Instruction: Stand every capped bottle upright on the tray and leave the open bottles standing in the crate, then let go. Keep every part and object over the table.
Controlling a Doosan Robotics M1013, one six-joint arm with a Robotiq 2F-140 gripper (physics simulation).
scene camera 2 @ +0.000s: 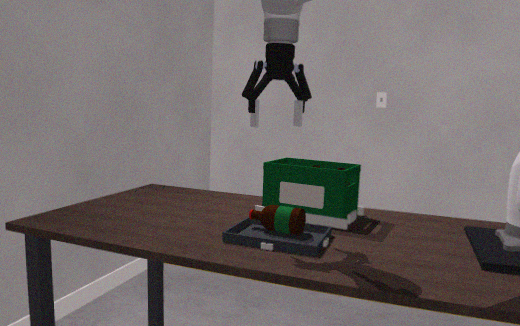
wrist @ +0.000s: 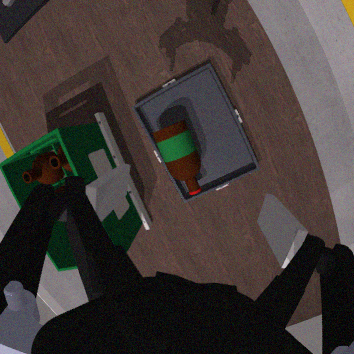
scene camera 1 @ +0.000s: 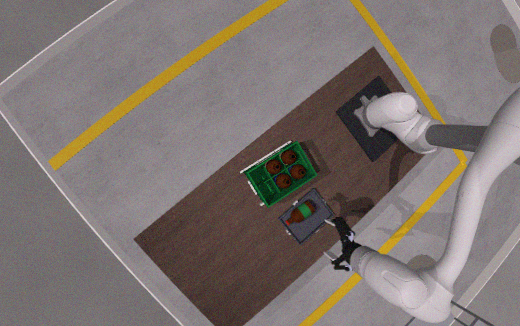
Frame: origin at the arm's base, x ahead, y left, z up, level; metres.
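Seen in the pictures: gripper, fingertip midpoint: (scene camera 2: 276,126) (wrist: 195,194) (scene camera 1: 327,236); arm's base, link origin: (scene camera 1: 372,116).
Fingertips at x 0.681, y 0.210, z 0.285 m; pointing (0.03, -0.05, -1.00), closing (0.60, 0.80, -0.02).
Note:
Offsets run from my fingertips to a thing's middle. Level surfaces: height alone.
A brown bottle @[0.048 m right, 0.009 m ahead, 0.261 m down] (scene camera 1: 305,211) (scene camera 2: 284,220) (wrist: 177,148) with a green label and a red cap lies on its side in the dark grey tray @[0.001 m right, 0.021 m back, 0.290 m down] (scene camera 1: 302,234) (scene camera 2: 245,240) (wrist: 220,110). Its neck points to the left in the second scene view. The green crate @[0.295 m right, 0.025 m back, 0.215 m down] (scene camera 1: 257,186) (scene camera 2: 310,172) (wrist: 80,142) stands beside the tray. Several brown bottles stand in it; one is this bottle @[0.329 m right, 0.114 m back, 0.218 m down] (scene camera 1: 289,157). No red cap shows on them. Their lower parts are hidden. My gripper (scene camera 1: 329,238) (scene camera 2: 276,120) (wrist: 195,194) is open and empty, high above the tray and crate.
The brown wooden table @[0.303 m down] (scene camera 1: 200,240) (scene camera 2: 125,215) carries the tray, the crate and a dark base plate (scene camera 1: 372,150) (scene camera 2: 480,250) under the arm's foot. The tray lies near one long table edge. A wall with a switch plate (scene camera 2: 381,100) stands behind.

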